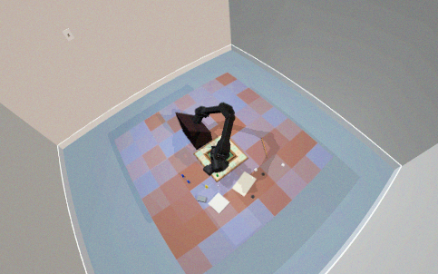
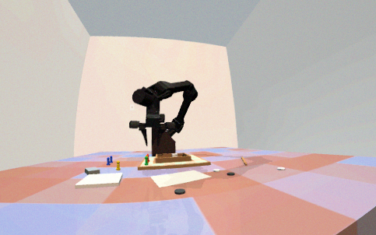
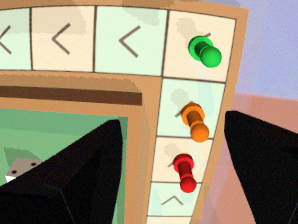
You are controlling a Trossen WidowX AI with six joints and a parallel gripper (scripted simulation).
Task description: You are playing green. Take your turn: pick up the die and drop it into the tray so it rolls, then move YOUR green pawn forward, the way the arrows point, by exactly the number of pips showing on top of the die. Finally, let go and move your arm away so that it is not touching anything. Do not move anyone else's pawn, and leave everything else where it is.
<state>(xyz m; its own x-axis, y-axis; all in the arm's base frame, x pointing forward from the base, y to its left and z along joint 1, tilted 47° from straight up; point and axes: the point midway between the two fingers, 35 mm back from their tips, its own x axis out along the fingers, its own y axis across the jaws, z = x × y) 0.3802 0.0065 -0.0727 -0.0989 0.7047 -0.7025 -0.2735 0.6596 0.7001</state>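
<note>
My gripper tip is 60 mm above the green pawn, 20 mm to the left of it and 20 mm short of it. Also, from my gripper tip: orange pawn 60 mm below, 30 mm to the right, 20 mm behind; then white die 100 mm behind, 90 mm to the left, 60 mm below; then red pawn 70 mm behind, 60 mm below, 30 mm to the right.
</note>
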